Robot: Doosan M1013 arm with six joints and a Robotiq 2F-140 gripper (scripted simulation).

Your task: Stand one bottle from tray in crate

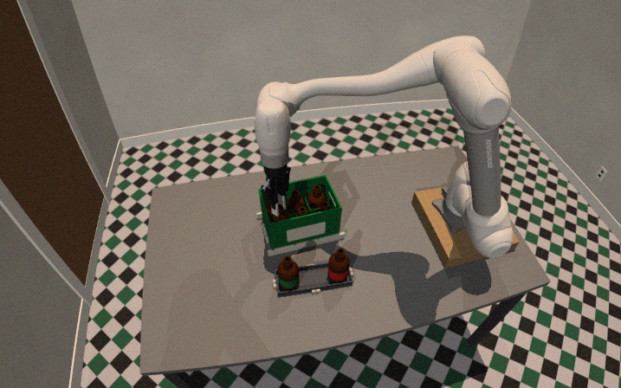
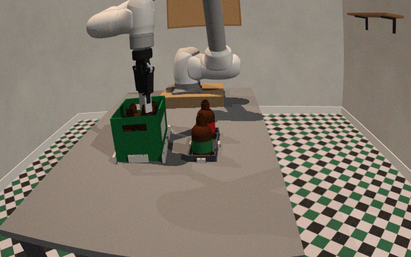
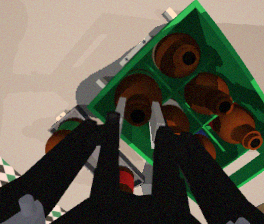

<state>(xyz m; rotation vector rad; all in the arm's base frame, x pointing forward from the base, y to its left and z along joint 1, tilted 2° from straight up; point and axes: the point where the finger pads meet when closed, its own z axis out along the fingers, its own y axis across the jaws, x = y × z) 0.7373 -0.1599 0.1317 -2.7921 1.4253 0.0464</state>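
Now: the crate 130 mm below my hand, 90 mm behind it and 40 mm to the right of it. Round my hand: dark tray: 210 mm to the left, 200 mm below, 60 mm behind.
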